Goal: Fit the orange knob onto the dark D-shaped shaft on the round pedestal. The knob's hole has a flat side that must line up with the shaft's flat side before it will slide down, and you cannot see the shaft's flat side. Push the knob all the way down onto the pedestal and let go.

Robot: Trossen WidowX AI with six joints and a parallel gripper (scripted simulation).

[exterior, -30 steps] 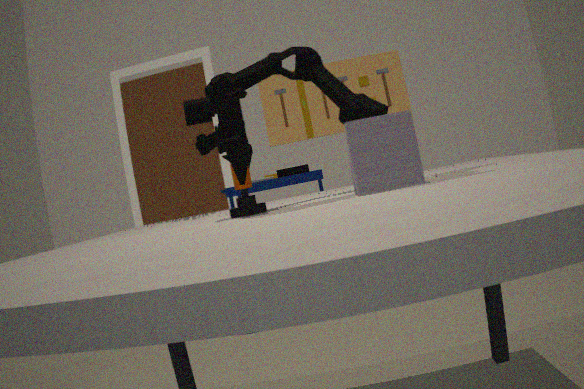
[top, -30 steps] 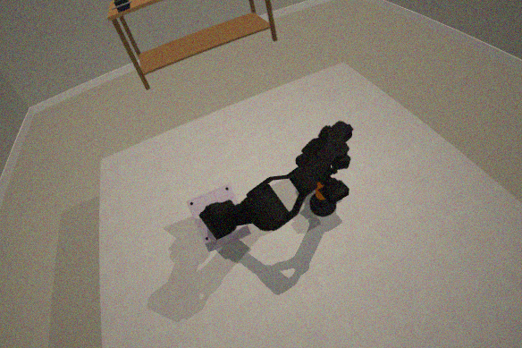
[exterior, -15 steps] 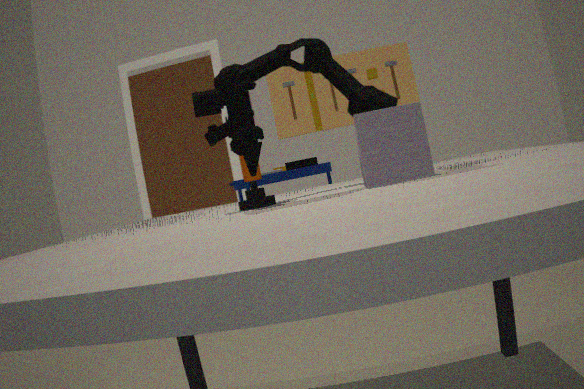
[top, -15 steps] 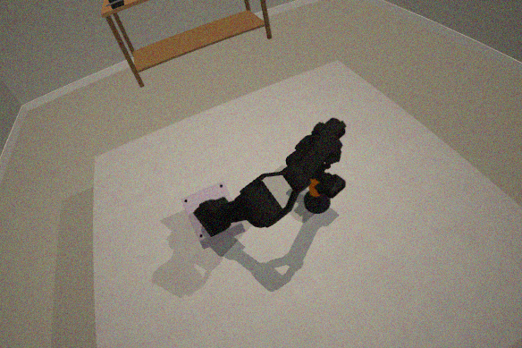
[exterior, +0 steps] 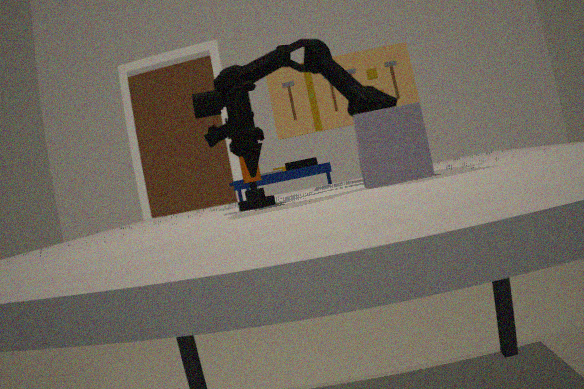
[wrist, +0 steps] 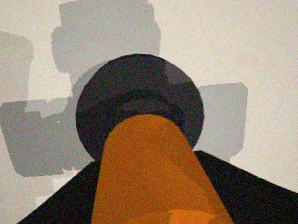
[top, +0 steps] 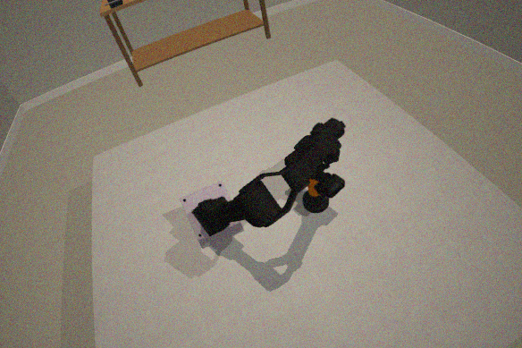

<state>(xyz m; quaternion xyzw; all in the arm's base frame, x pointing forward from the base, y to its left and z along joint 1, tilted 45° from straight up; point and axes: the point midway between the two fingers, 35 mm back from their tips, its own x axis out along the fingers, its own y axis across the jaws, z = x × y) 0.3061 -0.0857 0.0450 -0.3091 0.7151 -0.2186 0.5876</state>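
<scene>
Right now my gripper tip is 20 mm below the orange knob. From my gripper tip the other things lie so: round pedestal 40 mm below.
</scene>
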